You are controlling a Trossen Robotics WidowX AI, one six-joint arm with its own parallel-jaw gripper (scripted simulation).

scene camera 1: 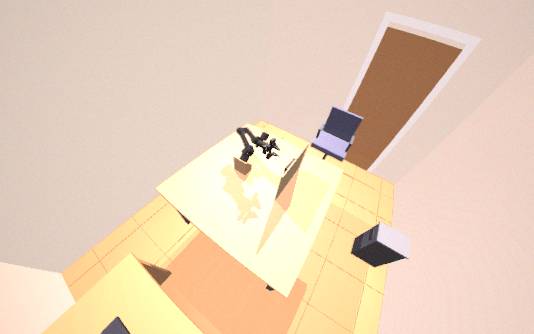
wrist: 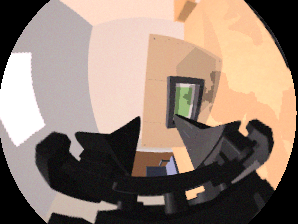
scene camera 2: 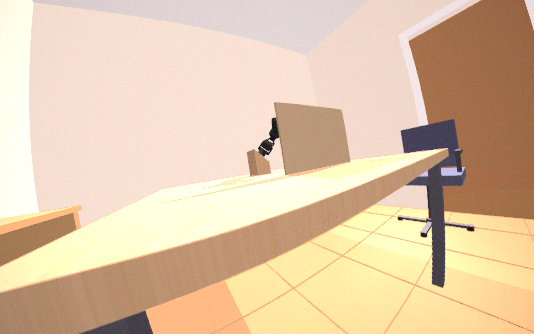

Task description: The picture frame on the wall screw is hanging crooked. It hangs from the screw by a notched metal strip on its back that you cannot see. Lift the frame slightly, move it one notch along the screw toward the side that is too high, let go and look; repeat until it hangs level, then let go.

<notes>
I see my gripper (wrist: 157, 117), a picture frame (wrist: 184, 95) and a tan wall panel (wrist: 167, 56).
Scene camera 2 misses the picture frame, which is hidden by the tan wall panel.
</notes>
